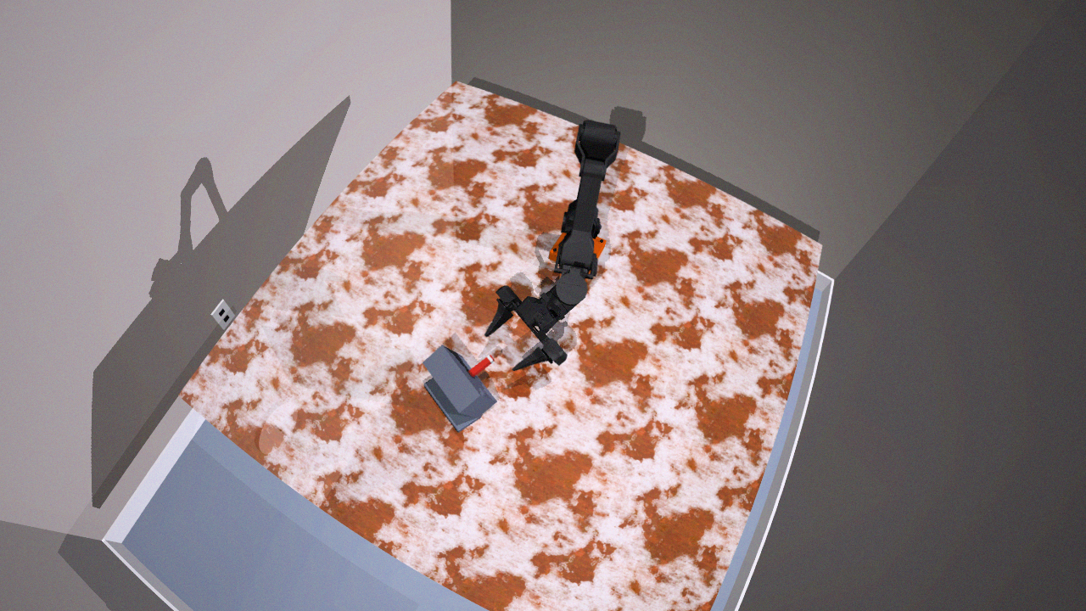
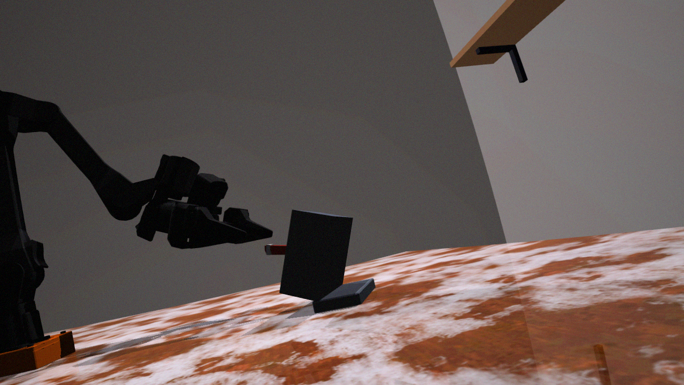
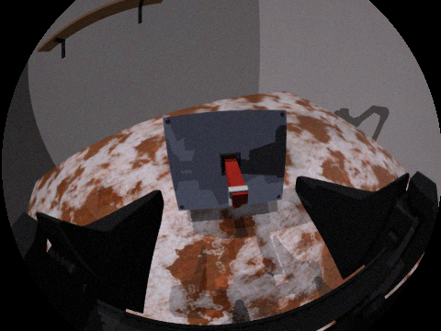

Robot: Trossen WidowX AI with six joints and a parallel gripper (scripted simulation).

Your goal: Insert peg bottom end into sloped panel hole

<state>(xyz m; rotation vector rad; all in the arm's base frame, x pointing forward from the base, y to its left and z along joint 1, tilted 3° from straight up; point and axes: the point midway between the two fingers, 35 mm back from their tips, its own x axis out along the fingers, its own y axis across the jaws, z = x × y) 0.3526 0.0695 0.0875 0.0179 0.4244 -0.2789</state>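
Right now my gripper tip is 30 mm short of the peg, 30 mm above it and 20 mm to the left of it. From my gripper tip the other things lie so: grey sloped panel (80 mm ahead, 40 mm below, 30 mm to the right).
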